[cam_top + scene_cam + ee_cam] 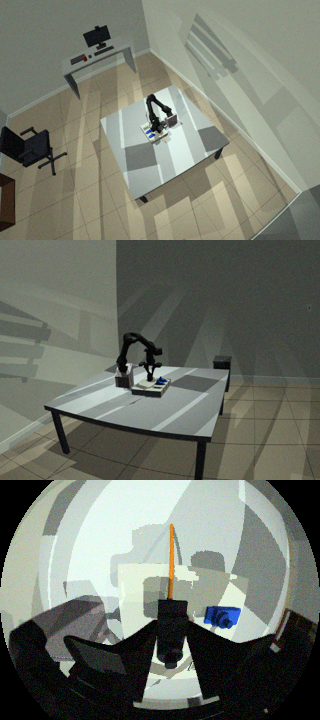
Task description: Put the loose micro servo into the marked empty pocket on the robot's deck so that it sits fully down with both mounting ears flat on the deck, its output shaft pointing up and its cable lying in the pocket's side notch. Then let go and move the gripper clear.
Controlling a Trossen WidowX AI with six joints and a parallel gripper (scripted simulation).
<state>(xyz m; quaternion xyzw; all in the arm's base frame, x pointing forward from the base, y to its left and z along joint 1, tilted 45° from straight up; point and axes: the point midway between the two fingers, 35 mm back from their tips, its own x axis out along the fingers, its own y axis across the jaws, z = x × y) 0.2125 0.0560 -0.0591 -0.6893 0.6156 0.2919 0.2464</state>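
The white deck lies 90 mm to the right of my gripper tip and 70 mm below it.
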